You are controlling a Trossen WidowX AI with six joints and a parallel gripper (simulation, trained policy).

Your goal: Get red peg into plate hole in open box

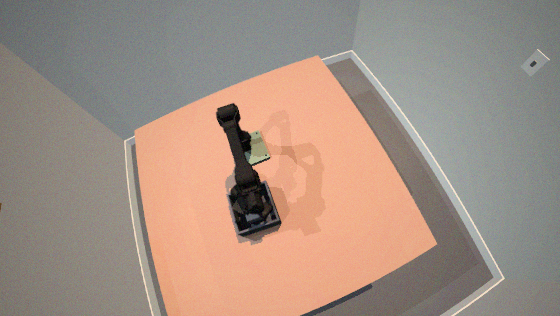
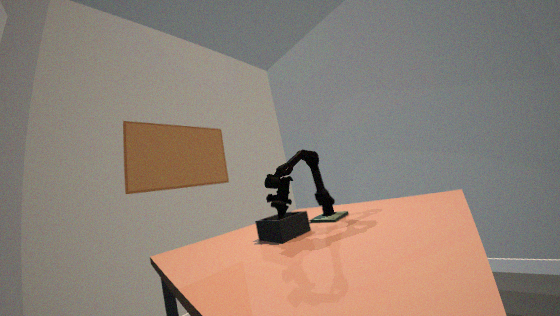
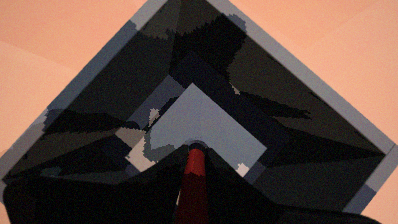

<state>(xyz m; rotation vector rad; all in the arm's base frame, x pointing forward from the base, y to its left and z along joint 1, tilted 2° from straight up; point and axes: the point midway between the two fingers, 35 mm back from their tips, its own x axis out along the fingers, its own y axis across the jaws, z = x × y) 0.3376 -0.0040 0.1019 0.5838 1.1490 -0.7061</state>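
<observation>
Right now the grey plate is 30 mm below my gripper tip. Round my gripper tip: dark box 50 mm below; red peg 30 mm above, 10 mm to the left, 10 mm behind.
</observation>
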